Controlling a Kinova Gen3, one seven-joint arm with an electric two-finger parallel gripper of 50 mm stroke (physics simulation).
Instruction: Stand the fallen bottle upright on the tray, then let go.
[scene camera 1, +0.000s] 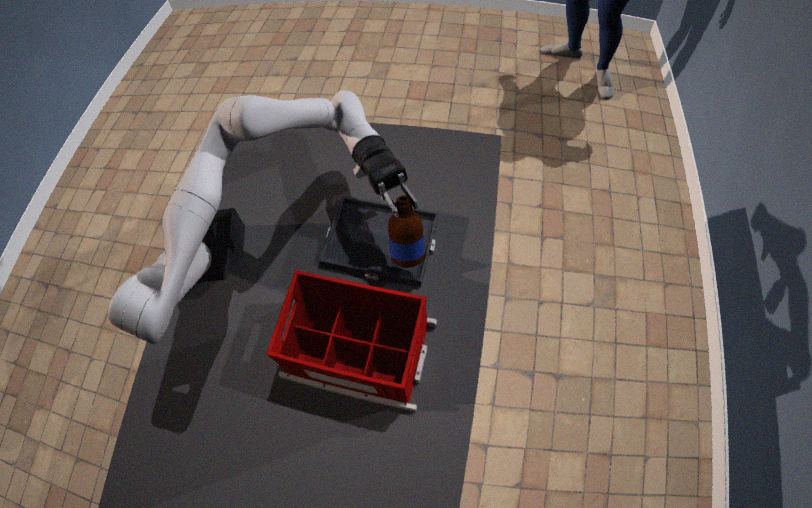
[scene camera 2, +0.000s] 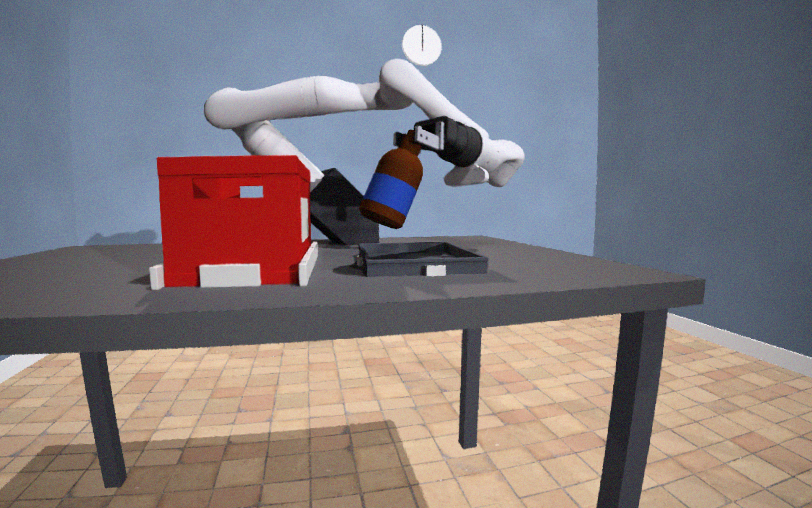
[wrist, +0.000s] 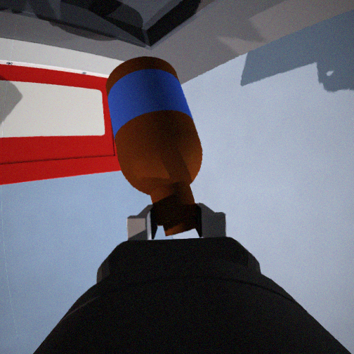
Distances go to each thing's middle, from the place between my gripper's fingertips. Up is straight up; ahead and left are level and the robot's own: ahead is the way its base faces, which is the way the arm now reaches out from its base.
Labels:
Now: the brown bottle (scene camera 1: 406, 239) 10 mm behind my hand, 20 mm to the right of it and 70 mm below it. From my hand the other things lie so: red crate (scene camera 2: 204, 221) (120 mm behind, 230 mm to the right, 130 mm below); dark tray (scene camera 1: 358, 241) (80 mm behind, 50 mm to the left, 200 mm below).

